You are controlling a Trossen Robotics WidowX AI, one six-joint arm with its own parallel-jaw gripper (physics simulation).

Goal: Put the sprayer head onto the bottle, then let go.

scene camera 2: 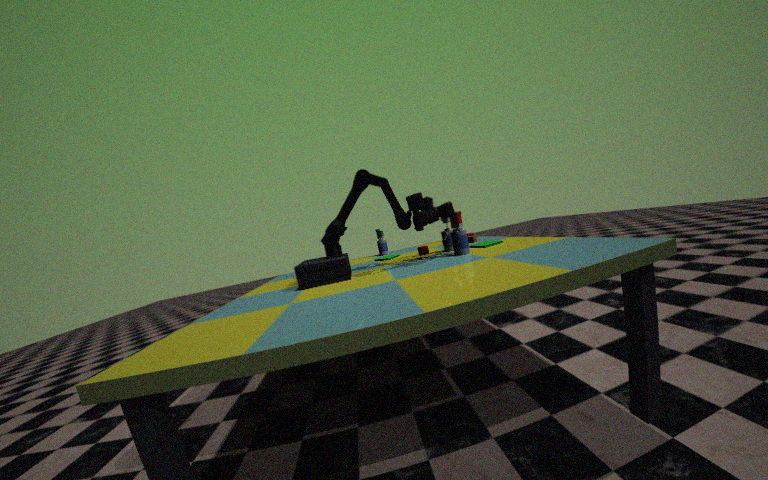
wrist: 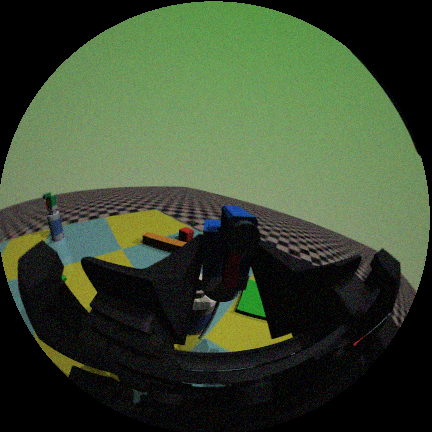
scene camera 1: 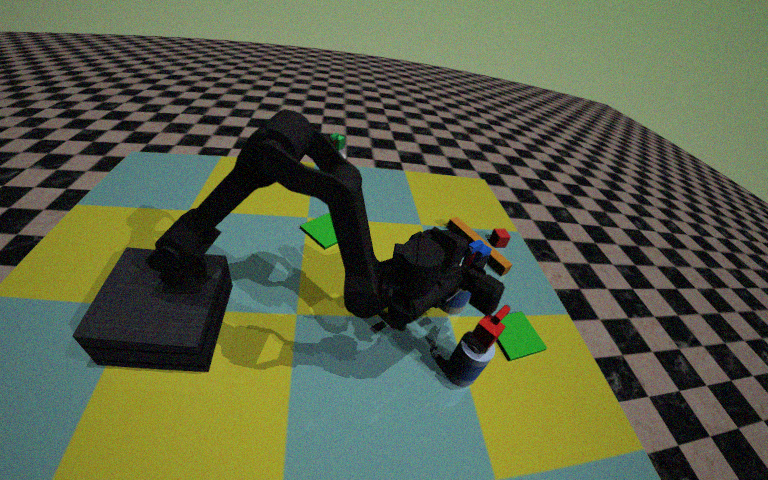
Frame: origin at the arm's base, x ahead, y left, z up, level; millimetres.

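Seen in the pictures: gripper, fingertip midpoint: (scene camera 2: 444,212) (wrist: 225,240) (scene camera 1: 479,252); arm's base, link origin: (scene camera 2: 333,256) (scene camera 1: 185,279).
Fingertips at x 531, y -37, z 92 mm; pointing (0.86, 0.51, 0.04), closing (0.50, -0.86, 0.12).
Offsets run from my fingertips to a thing's top centre. "pt": to the spot under its first point.
The blue sprayer head {pt dx -10, dy -10, dz +21 mm} (scene camera 1: 480,247) (wrist: 239,215), with a dark red part below, is between the fingers of my gripper (scene camera 1: 479,267) (wrist: 225,240). My gripper is shut on it. The headless bottle, with a blue body and pale top, stands under the gripper. In scene camera 1 the bottle {dx +9, dy +25, dz -76 mm} (scene camera 1: 455,303) shows low behind the gripper; in scene camera 2 the bottle (scene camera 2: 447,240) stands behind a red-headed one. In the wrist view the bottle (wrist: 202,312) is partly hidden by the left finger, and its top appears left of the head's lower end. Whether they touch is hidden.
A red-headed bottle {dx -24, dy -141, dz -10 mm} (scene camera 1: 472,362) (scene camera 2: 461,243) stands close to the gripper. A green plate {dx +130, dy -80, dz -172 mm} (scene camera 1: 522,337) (scene camera 2: 487,243) (wrist: 253,302) lies beyond it. An orange bar {dx +155, dy +205, dz -150 mm} (scene camera 1: 464,229) (wrist: 161,240) and red cube {dx +239, dy +229, dz -142 mm} (scene camera 1: 500,237) (wrist: 186,233) lie farther back. A green-headed bottle {dx -219, dy +529, dz -9 mm} (scene camera 2: 382,245) (wrist: 56,226) stands far off.
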